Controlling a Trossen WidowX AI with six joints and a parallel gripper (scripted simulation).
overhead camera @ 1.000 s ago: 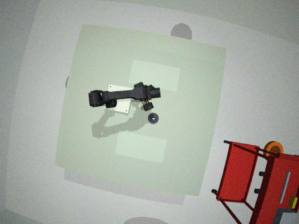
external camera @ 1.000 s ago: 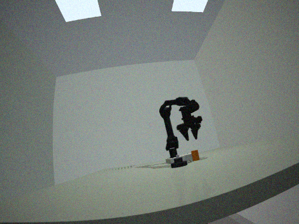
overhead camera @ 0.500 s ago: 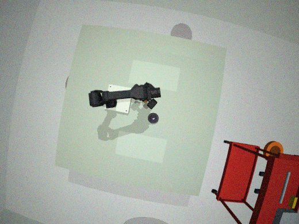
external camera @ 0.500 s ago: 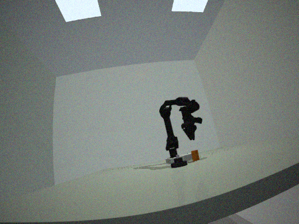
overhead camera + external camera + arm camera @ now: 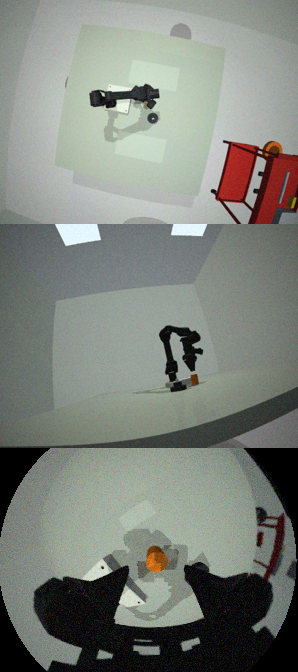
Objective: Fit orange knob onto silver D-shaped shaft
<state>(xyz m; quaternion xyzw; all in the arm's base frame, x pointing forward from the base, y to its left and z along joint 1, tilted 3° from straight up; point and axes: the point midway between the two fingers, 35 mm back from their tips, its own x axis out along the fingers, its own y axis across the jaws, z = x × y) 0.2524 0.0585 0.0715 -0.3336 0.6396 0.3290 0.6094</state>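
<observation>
Right now the orange knob is 4 cm below my gripper tip. Also, from my gripper tip: round pedestal 8 cm ahead, 14 cm to the right, 5 cm below.
</observation>
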